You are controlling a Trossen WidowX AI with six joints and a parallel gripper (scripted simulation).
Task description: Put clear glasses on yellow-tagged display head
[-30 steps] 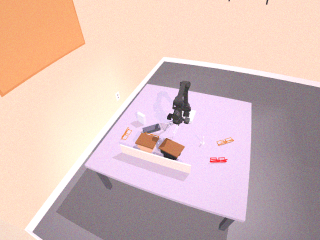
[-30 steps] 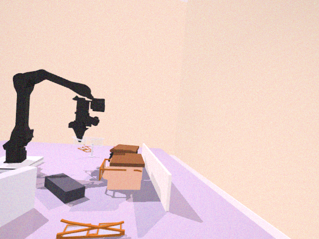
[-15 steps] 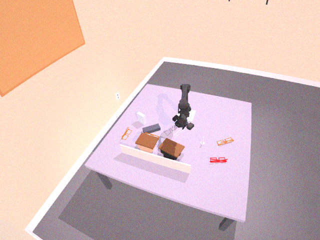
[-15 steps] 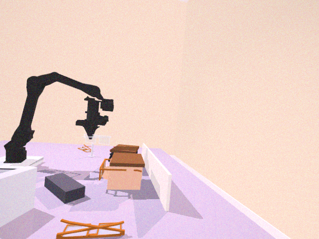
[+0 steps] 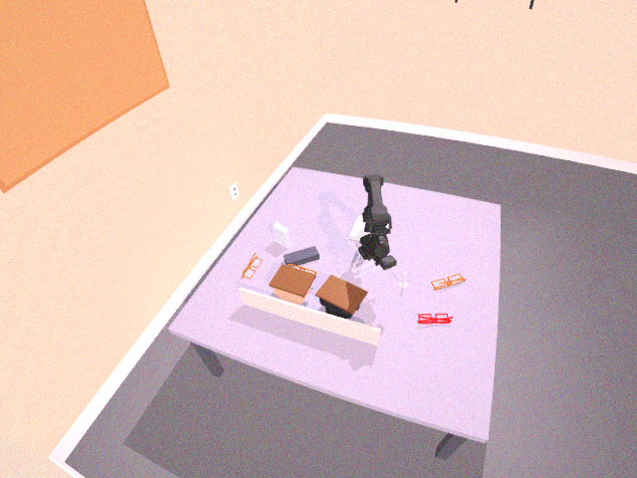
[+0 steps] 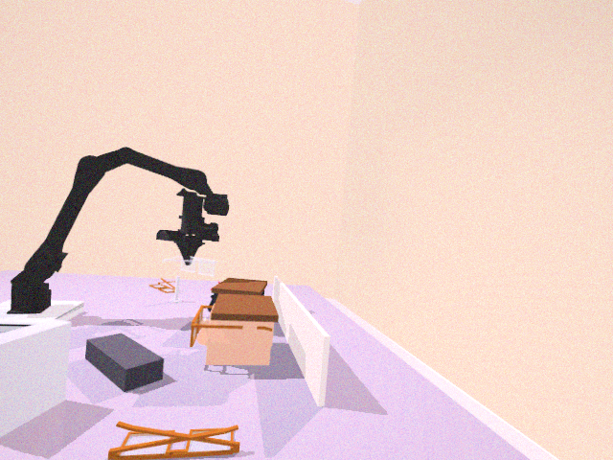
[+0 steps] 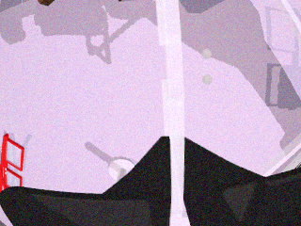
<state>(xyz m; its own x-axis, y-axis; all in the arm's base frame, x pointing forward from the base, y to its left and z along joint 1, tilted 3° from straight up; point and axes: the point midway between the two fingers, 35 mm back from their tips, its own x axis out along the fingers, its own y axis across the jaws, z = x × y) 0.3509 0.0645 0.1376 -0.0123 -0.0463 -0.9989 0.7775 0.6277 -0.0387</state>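
Now: the white stand 20 mm behind my gripper tip, 120 mm to the left of it and 110 mm below it. Also, from my gripper tip: dark head (120 mm ahead, 110 mm to the right, 80 mm below); tan head (80 mm ahead, 330 mm to the right, 80 mm below); white panel (240 mm ahead, 250 mm to the right, 80 mm below).
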